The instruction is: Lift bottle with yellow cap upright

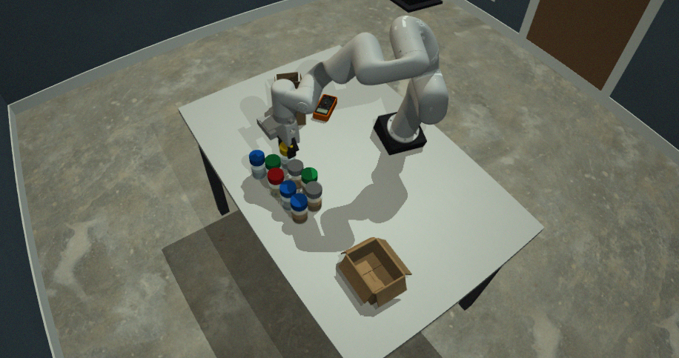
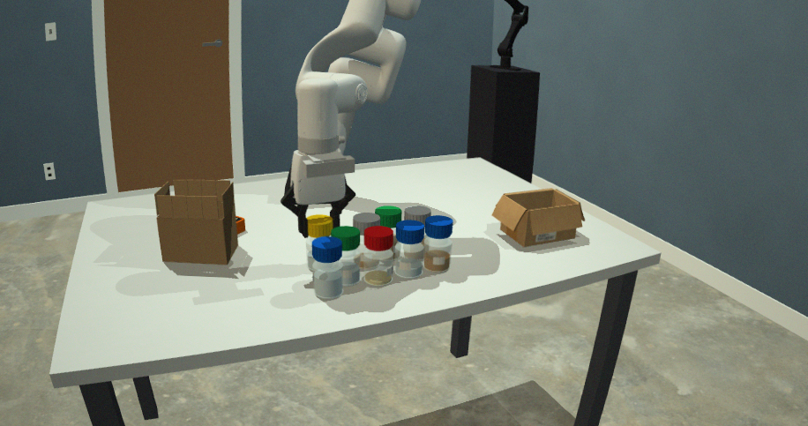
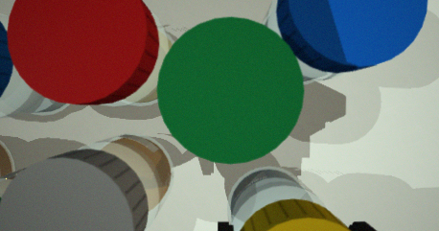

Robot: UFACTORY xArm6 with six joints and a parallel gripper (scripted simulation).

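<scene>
Right now my hand is 70 mm short of the green-capped bottle, 30 mm to the right of it and 40 mm above it. Also, from my hand: yellow-capped bottle 40 mm below; red-capped bottle 90 mm ahead, 90 mm to the left, 40 mm below; cardboard box 140 mm behind, 240 mm to the right, 30 mm below.
</scene>
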